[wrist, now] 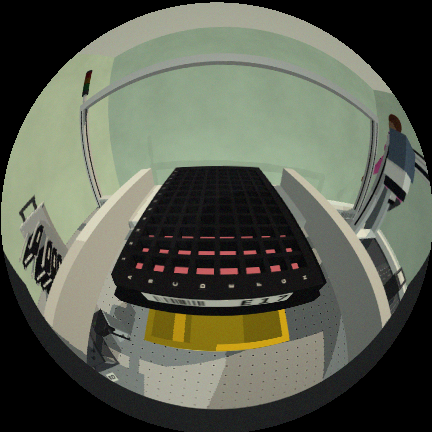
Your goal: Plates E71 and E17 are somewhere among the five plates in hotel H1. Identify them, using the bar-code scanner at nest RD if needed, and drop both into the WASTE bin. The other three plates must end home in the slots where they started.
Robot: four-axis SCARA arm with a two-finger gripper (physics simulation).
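Frame: origin at the arm's base, x left, y ahead, z down, level; millimetres.
Seen in the pictures: gripper, between the fingertips: [216, 176].
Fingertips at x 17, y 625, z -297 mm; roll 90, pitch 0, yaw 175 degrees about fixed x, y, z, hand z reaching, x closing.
Pixels of each thing's middle, then the offset from my fingertips to it. "*": a spot on its surface instead. Level surfaces: height alone.
- black plate, middle of its body: [216, 205] dx -2, dy -24, dz +10 mm
- yellow bin, a spot on its surface: [285, 327] * dx -64, dy -84, dz +85 mm
- hotel rack, middle of its body: [44, 252] dx +474, dy -78, dz +132 mm
- black device, middle of its body: [109, 326] dx +212, dy -121, dz +243 mm
- perforated deck, height of its surface: dz +284 mm
- signal tower, middle of its body: [85, 87] dx +688, dy +399, dz -434 mm
A black plate [215, 257] fills the middle of the wrist view, level, with a bar-code label reading E17 on its near edge and reddish wells in the near rows. My gripper [216, 176] is shut on this plate, one pale finger along each side. The yellow bin [285, 327] shows below and behind the plate's near edge. The plate hides part of the bin, and no lettering on the bin shows. A hotel rack [49, 220] with a black handle and dark plates is at the far left. Its name tag does not show, and its plate labels cannot be read.
A black device [103, 324] stands on the perforated deck [270, 372] at the lower left, near a small white tag [111, 376]. A signal tower [87, 83] and frame post [90, 160] are at the left. A person [400, 150] is beyond the right frame post. Dark equipment is at the lower right.
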